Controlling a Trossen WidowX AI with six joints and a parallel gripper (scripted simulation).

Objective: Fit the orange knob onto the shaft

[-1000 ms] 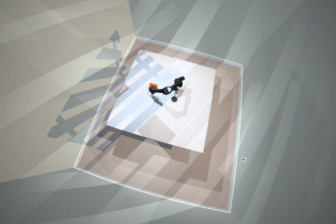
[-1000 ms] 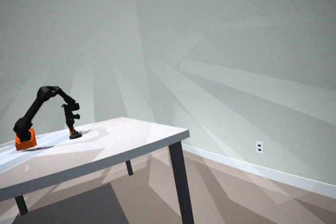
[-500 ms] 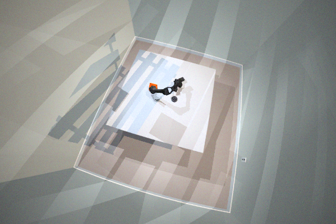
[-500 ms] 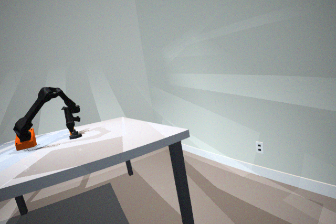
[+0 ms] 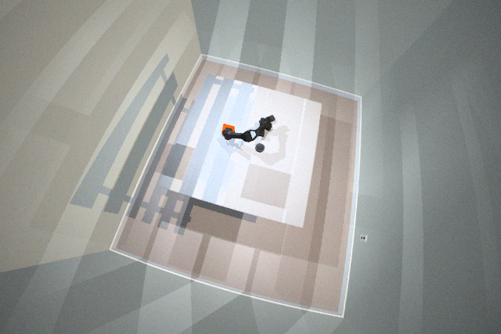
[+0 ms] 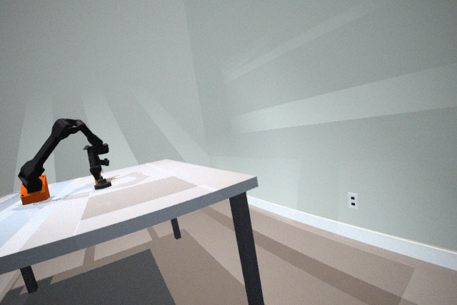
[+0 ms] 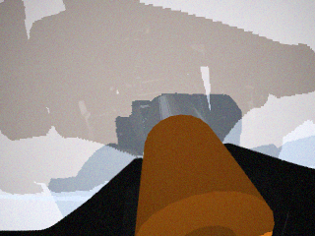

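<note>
My gripper tip is now 3 cm short of the dark round pedestal, 18 cm to the left of it and 2 cm below it. From my gripper tip the other things lie so: orange knob 2 cm above.
</note>
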